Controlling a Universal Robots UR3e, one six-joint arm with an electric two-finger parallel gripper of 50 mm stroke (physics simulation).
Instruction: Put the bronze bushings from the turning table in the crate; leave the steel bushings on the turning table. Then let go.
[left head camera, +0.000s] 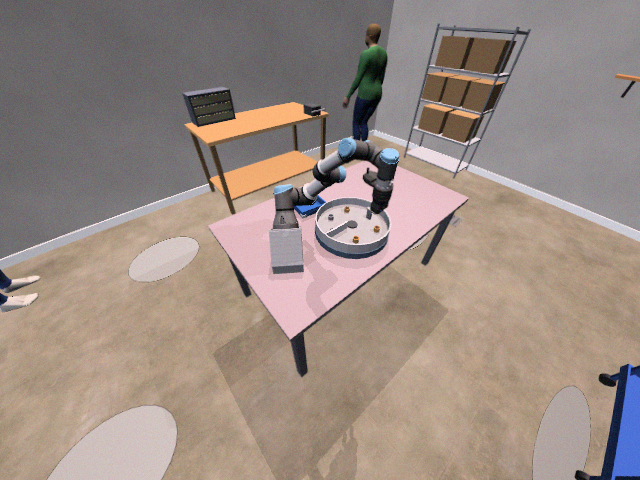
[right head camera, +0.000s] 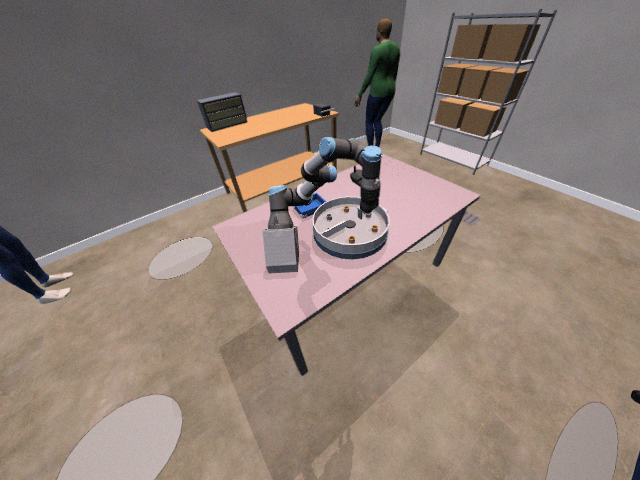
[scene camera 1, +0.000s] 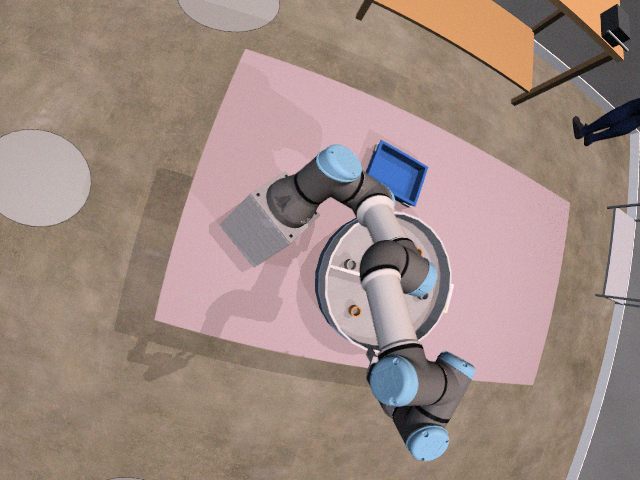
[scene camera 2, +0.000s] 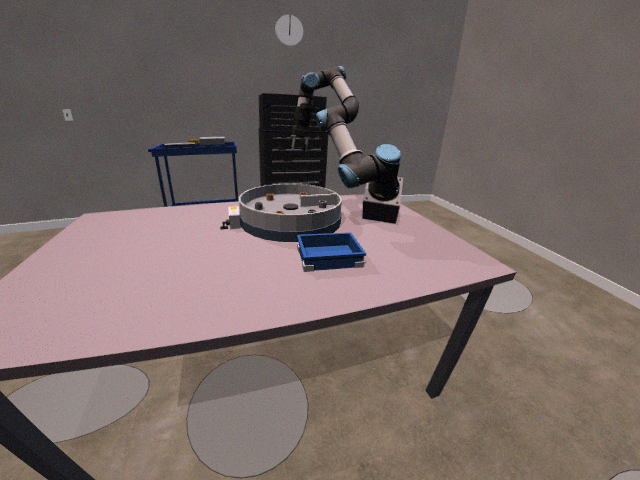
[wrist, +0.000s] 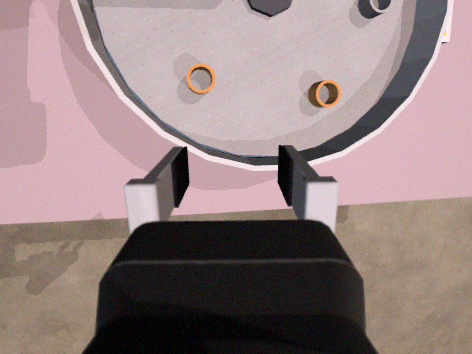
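Seen in the pictures: gripper, fingertip midpoint: (left head camera: 372, 215) (right head camera: 364, 214) (scene camera 2: 299, 150) (wrist: 233, 164); arm's base, link origin: (left head camera: 286, 227) (right head camera: 280, 228) (scene camera 1: 288, 204) (scene camera 2: 383, 188).
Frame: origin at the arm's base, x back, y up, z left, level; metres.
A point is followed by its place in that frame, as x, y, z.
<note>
My gripper (scene camera 2: 299, 146) @(-0.326, 0.111, -0.246) (wrist: 233, 164) @(-0.326, 0.111, -0.246) is open and empty, pointing down high above the near rim of the turning table (scene camera 2: 289, 222) @(-0.400, -0.080, 0.143) (scene camera 1: 443, 258) @(-0.526, -0.073, 0.076). In the wrist view two bronze bushings, one at left (wrist: 201, 91) @(-0.312, -0.075, -0.197) and one at right (wrist: 314, 94) @(-0.447, -0.080, -0.181), stand upright beyond the fingertips. A third bronze bushing (left head camera: 346, 209) @(-0.418, -0.077, 0.046) (right head camera: 346, 209) @(-0.422, -0.079, 0.042) stands on the far side. Steel bushings (scene camera 2: 258, 205) @(-0.510, -0.080, -0.043) (scene camera 2: 322, 203) @(-0.245, -0.079, -0.050) (scene camera 2: 311, 211) @(-0.305, -0.083, 0.031) stand among them; one steel bushing (wrist: 370, 9) @(-0.501, -0.080, -0.071) is at the wrist view's top right. The blue crate (scene camera 1: 403, 156) @(-0.282, -0.113, 0.331) (scene camera 2: 330, 264) @(-0.295, -0.136, 0.336) is empty. The arm hides part of the turning table in scene camera 1.
The turning table has a walled rim, a central hub (left head camera: 352, 224) @(-0.375, -0.092, -0.071) and a straight divider (left head camera: 338, 228) @(-0.264, -0.062, -0.085). The crate stands behind it on the pink table (scene camera 2: 180, 268) @(-0.737, -0.154, 0.288). The arm's base block (scene camera 1: 255, 229) @(0.048, -0.010, -0.089) is beside both. A person in green (left head camera: 373, 72) stands beyond the table.
</note>
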